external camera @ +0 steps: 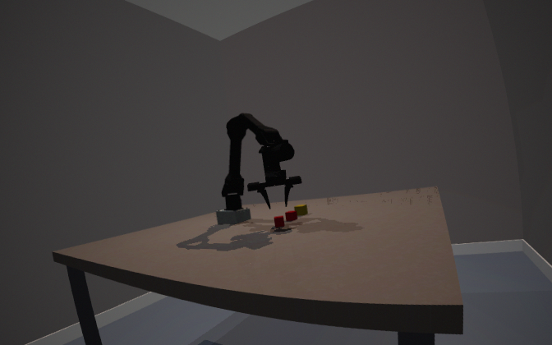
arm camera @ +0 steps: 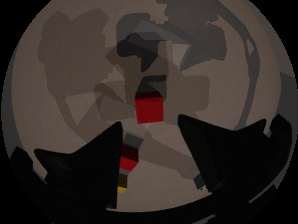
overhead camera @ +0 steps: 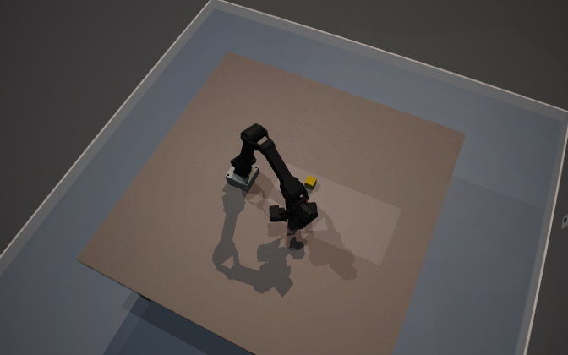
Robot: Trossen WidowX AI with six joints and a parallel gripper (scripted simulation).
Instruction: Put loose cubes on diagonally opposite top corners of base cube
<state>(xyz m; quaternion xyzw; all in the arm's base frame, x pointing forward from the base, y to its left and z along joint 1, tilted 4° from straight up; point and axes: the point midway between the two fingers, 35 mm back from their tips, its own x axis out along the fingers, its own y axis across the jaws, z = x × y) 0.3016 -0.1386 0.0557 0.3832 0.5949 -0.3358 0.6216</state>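
The yellow base cube is 21 cm to the left of my gripper tip, 5 cm below it and 1 cm behind it.
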